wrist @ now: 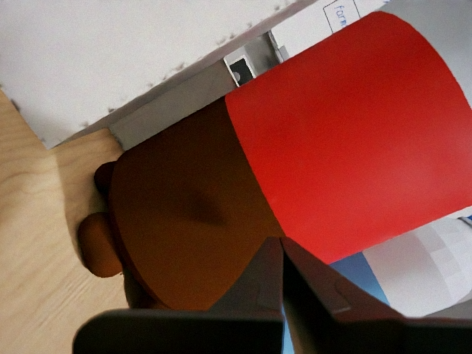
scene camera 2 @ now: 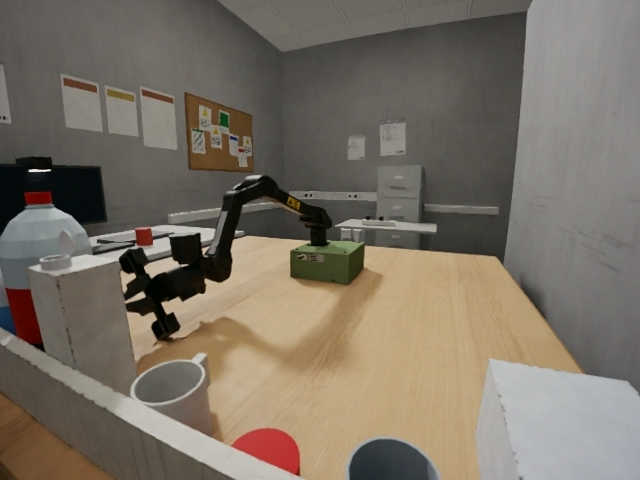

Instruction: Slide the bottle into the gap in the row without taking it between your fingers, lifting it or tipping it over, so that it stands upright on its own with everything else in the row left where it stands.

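Frame: origin at the arm's base, x ahead, y left, z up, level; metres.
Seen in the pictures: gripper, between the fingertips: [wrist: 277, 247]; arm's base, origin of its link: [scene camera 2: 318, 244].
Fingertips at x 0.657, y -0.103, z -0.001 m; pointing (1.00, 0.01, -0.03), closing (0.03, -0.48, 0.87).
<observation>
Offsets run from my fingertips to a thing's top centre. "spot": to the spot under its first point.
The bottle {dx +0.067, dy +0.005, dz +0.208 m} [scene camera 2: 47, 242] [wrist: 345, 145] is large, with a red cap, red band and brown lower part. It stands upright at the far left of the scene view. In the turned wrist view it is between the tall white carton {dx +0.081, dy +0.119, dz +0.164 m} [scene camera 2: 87, 315] [wrist: 115, 55] and a blue-banded bottle {spot: dx +0.065, dy -0.089, dz +0.062 m} [wrist: 425, 267]. A narrow space shows on the carton side. My gripper [scene camera 2: 129, 303] [wrist: 277, 247] is shut and empty, low over the table, its tips over the brown part's edge on the blue-banded bottle's side. Whether they touch the bottle cannot be told.
A grey mug {dx +0.046, dy +0.248, dz -0.006 m} [scene camera 2: 173, 392], a red-topped item {dx +0.066, dy +0.385, dz -0.046 m} [scene camera 2: 268, 448], a dark cup {dx +0.061, dy +0.509, dz -0.006 m} [scene camera 2: 392, 459] and a white box {dx -0.007, dy +0.658, dz +0.019 m} [scene camera 2: 573, 423] stand nearer the scene camera. A low white ledge [scene camera 2: 129, 423] runs along the row. The arm's green base [scene camera 2: 326, 262] stands farther back.
</observation>
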